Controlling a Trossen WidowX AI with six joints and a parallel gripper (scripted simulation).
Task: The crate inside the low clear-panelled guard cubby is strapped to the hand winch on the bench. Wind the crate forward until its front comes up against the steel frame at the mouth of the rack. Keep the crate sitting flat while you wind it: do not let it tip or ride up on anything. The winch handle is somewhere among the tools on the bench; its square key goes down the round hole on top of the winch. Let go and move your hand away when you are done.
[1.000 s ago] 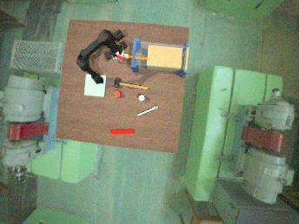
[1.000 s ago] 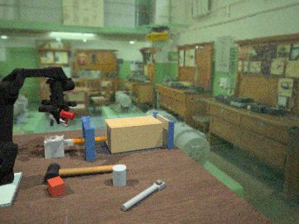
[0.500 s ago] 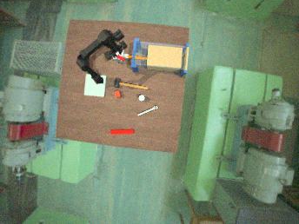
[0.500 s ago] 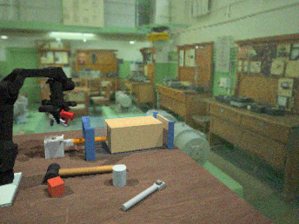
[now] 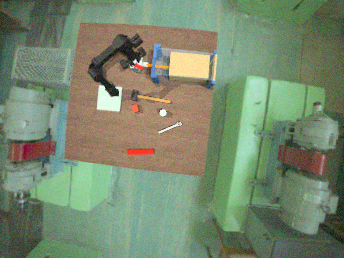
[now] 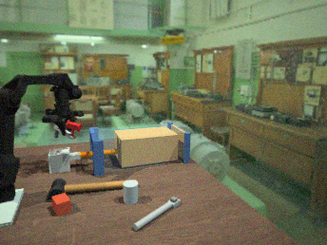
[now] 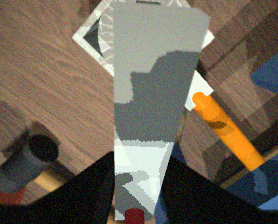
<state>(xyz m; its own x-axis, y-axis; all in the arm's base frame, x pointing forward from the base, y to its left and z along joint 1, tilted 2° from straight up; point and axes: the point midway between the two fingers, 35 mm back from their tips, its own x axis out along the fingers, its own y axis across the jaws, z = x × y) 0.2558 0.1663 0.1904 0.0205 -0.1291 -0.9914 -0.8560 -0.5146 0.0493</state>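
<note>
The winch handle lies 20 mm above my gripper tip. From my gripper tip the other things lie so: red knob (40 mm to the right, 40 mm above, 20 mm ahead); then winch (150 mm below, 50 mm to the left, 50 mm behind); then blue steel frame (130 mm ahead, 70 mm below, 30 mm to the left).
</note>
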